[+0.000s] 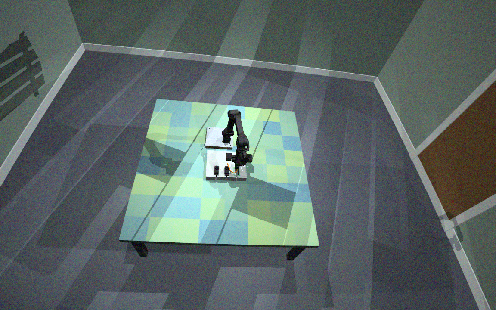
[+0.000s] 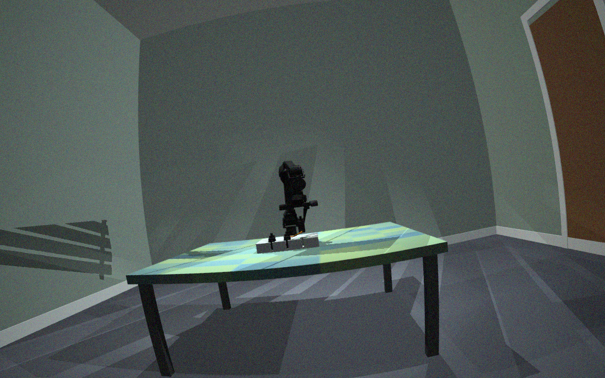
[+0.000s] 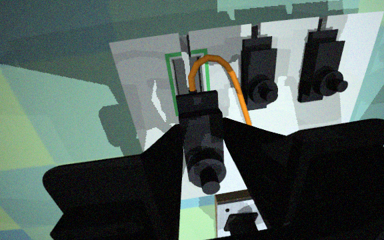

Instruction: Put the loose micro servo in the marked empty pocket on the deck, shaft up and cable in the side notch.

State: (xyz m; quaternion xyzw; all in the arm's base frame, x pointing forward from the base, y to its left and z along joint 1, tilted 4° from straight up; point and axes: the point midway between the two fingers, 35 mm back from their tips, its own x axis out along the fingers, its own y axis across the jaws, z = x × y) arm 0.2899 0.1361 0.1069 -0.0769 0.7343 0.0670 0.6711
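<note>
Now: the white deck 70 mm behind my gripper tip, 90 mm to the right of it and 100 mm below it.
</note>
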